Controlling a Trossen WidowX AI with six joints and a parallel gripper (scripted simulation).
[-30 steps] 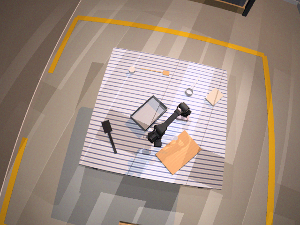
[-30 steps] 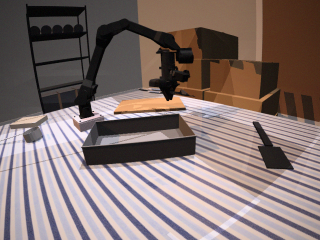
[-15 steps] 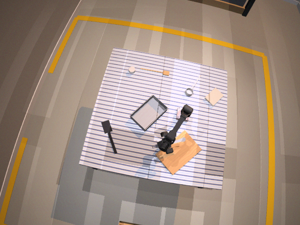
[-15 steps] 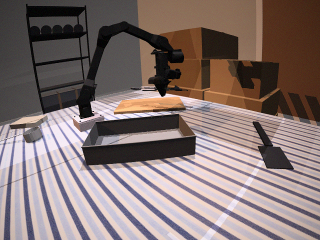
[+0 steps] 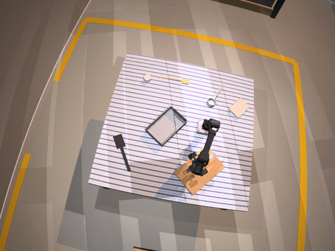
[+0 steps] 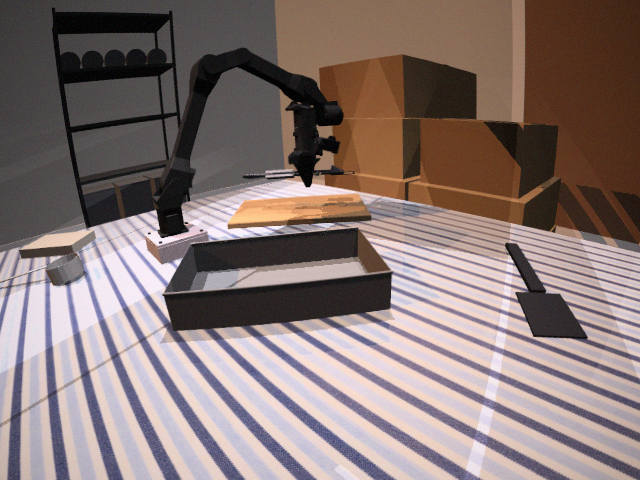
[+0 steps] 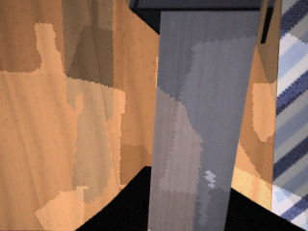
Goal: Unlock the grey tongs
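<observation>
The wooden board is 70 mm below my gripper tip and 50 mm behind it. Round my gripper tip: pale flat block: 670 mm to the right, 250 mm behind, 60 mm below; then black spatula: 590 mm ahead, 70 mm below, 50 mm to the left; then roasting tin: 320 mm ahead, 260 mm to the right, 50 mm below.
</observation>
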